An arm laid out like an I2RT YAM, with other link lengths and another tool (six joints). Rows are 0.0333 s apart.
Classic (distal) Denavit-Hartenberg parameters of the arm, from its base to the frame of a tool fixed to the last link. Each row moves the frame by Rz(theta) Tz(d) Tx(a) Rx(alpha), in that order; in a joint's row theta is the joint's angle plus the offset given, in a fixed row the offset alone. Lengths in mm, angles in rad.
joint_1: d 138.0, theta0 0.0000, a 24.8, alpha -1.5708
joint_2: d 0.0, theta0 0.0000, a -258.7, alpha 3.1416
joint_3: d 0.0, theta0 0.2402, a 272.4, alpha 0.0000
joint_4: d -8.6, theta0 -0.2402, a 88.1, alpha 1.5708
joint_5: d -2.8, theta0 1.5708, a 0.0, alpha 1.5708
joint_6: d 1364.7, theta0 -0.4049, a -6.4, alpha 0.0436
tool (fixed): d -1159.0, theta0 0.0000, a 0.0, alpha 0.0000
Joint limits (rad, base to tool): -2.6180..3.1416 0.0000..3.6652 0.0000..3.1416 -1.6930..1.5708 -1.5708..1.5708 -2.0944..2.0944
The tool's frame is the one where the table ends.
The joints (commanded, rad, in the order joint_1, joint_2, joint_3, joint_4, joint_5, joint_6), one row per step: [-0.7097, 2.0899, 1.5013, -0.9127, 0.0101, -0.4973]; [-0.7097, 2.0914, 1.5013, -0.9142, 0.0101, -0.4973]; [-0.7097, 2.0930, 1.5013, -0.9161, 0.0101, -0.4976]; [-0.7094, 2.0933, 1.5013, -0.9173, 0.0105, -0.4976]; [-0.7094, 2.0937, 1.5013, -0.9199, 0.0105, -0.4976]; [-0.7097, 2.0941, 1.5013, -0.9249, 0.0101, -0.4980]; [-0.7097, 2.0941, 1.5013, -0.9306, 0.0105, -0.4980]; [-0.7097, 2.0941, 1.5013, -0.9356, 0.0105, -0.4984]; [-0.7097, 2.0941, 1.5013, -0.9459, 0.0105, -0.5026]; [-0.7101, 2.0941, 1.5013, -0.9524, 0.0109, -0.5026]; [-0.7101, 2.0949, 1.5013, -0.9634, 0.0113, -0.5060]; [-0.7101, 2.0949, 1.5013, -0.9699, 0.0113, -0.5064]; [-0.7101, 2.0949, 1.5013, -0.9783, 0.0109, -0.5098]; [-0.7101, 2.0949, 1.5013, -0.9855, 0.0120, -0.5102]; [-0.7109, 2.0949, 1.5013, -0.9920, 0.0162, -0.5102]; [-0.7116, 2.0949, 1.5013, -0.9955, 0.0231, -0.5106]
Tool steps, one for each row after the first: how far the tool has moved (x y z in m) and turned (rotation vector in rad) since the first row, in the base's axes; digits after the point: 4 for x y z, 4 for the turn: [-0.0005, 0.0005, -0.0005, 0.0020, 0.0023, 0.0000]; [-0.0012, 0.0010, -0.0011, 0.0042, 0.0049, 0.0003]; [-0.0014, 0.0013, -0.0012, 0.0049, 0.0063, 0.0006]; [-0.0021, 0.0018, -0.0013, 0.0069, 0.0086, 0.0006]; [-0.0033, 0.0028, -0.0014, 0.0107, 0.0125, 0.0007]; [-0.0046, 0.0038, -0.0012, 0.0141, 0.0171, 0.0007]; [-0.0057, 0.0047, -0.0011, 0.0173, 0.0209, 0.0011]; [-0.0080, 0.0065, -0.0009, 0.0239, 0.0288, 0.0053]; [-0.0096, 0.0076, -0.0007, 0.0279, 0.0340, 0.0049]; [-0.0122, 0.0096, -0.0007, 0.0352, 0.0433, 0.0082]; [-0.0137, 0.0108, -0.0005, 0.0394, 0.0483, 0.0086]; [-0.0155, 0.0123, -0.0002, 0.0452, 0.0544, 0.0121]; [-0.0172, 0.0135, 0.0001, 0.0491, 0.0606, 0.0124]; [-0.0195, 0.0139, 0.0005, 0.0502, 0.0682, 0.0115]; [-0.0214, 0.0133, 0.0009, 0.0473, 0.0754, 0.0111]
